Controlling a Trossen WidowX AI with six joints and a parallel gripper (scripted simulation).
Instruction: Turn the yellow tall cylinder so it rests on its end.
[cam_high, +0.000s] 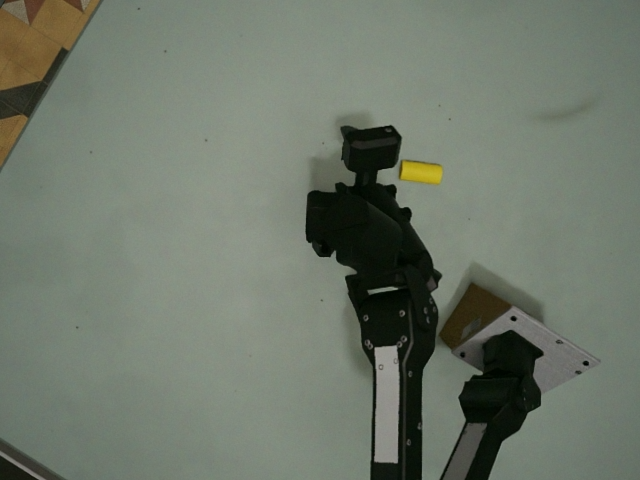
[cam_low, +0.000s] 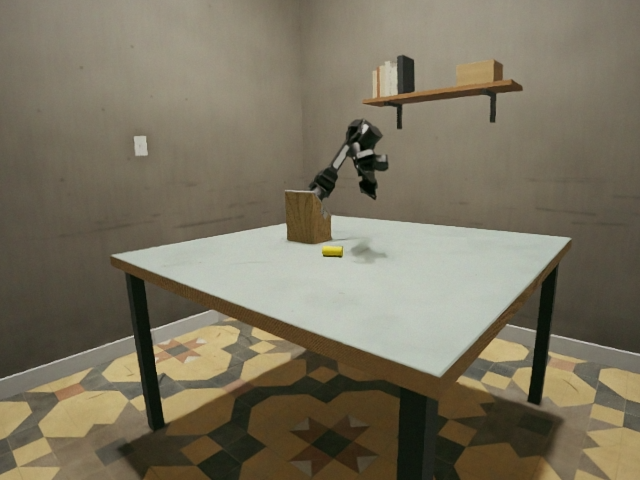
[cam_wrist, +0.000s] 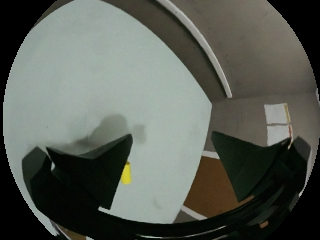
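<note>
Right now the yellow tall cylinder is 10 cm behind my hand, 8 cm to the right of it and 23 cm below it.
</note>
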